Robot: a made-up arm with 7 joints. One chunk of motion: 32 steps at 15 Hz.
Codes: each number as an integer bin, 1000 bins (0 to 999) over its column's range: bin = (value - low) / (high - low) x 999, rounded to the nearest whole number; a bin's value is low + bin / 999 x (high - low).
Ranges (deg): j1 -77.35..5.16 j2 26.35..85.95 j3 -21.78..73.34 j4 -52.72..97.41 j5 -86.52..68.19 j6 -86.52..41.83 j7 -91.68..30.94
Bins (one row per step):
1: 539 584 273 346 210 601 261
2: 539 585 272 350 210 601 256
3: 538 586 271 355 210 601 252
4: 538 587 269 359 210 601 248
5: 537 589 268 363 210 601 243
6: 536 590 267 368 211 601 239
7: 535 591 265 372 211 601 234
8: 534 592 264 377 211 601 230
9: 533 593 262 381 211 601 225
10: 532 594 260 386 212 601 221
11: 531 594 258 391 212 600 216
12: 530 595 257 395 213 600 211
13: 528 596 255 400 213 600 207
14: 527 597 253 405 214 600 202
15: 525 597 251 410 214 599 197
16: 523 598 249 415 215 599 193
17: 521 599 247 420 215 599 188
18: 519 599 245 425 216 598 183
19: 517 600 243 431 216 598 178
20: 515 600 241 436 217 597 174
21: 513 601 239 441 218 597 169
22: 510 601 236 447 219 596 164
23: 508 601 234 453 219 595 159
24: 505 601 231 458 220 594 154
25: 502 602 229 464 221 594 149
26: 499 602 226 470 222 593 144
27: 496 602 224 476 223 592 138
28: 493 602 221 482 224 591 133
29: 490 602 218 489 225 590 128
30: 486 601 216 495 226 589 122
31: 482 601 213 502 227 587 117
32: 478 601 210 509 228 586 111
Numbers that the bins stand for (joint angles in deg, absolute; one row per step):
1: -32.83 61.19 4.21 -0.72 -54.00 -9.30 -59.64
2: -32.83 61.25 4.12 -0.12 -54.00 -9.30 -60.26
3: -32.92 61.31 4.02 0.63 -54.00 -9.30 -60.75
4: -32.92 61.37 3.83 1.23 -54.00 -9.30 -61.24
5: -33.00 61.49 3.74 1.83 -54.00 -9.30 -61.85
6: -33.08 61.55 3.64 2.58 -53.84 -9.30 -62.34
7: -33.16 61.61 3.45 3.18 -53.84 -9.30 -62.96
8: -33.25 61.67 3.36 3.94 -53.84 -9.30 -63.45
9: -33.33 61.73 3.17 4.54 -53.84 -9.30 -64.06
10: -33.41 61.79 2.98 5.29 -53.69 -9.30 -64.55
11: -33.49 61.79 2.79 6.04 -53.69 -9.43 -65.17
12: -33.58 61.85 2.69 6.64 -53.53 -9.43 -65.78
13: -33.74 61.91 2.50 7.39 -53.53 -9.43 -66.27
14: -33.82 61.97 2.31 8.14 -53.38 -9.43 -66.89
15: -33.99 61.97 2.12 8.89 -53.38 -9.56 -67.50
16: -34.15 62.03 1.93 9.65 -53.22 -9.56 -67.99
17: -34.32 62.09 1.74 10.40 -53.22 -9.56 -68.60
18: -34.48 62.09 1.55 11.15 -53.07 -9.69 -69.22
19: -34.65 62.15 1.36 12.05 -53.07 -9.69 -69.83
20: -34.81 62.15 1.17 12.80 -52.91 -9.82 -70.32
21: -34.98 62.21 0.98 13.55 -52.76 -9.82 -70.94
22: -35.23 62.21 0.69 14.46 -52.60 -9.95 -71.55
23: -35.39 62.21 0.50 15.36 -52.60 -10.08 -72.16
24: -35.64 62.21 0.21 16.11 -52.45 -10.20 -72.78
25: -35.89 62.27 0.02 17.01 -52.29 -10.20 -73.39
26: -36.14 62.27 -0.26 17.91 -52.14 -10.33 -74.01
27: -36.38 62.27 -0.45 18.81 -51.99 -10.46 -74.74
28: -36.63 62.27 -0.74 19.72 -51.83 -10.59 -75.36
29: -36.88 62.27 -1.02 20.77 -51.68 -10.72 -75.97
30: -37.21 62.21 -1.21 21.67 -51.52 -10.85 -76.71
31: -37.54 62.21 -1.50 22.72 -51.37 -11.10 -77.32
32: -37.87 62.21 -1.78 23.77 -51.21 -11.23 -78.06

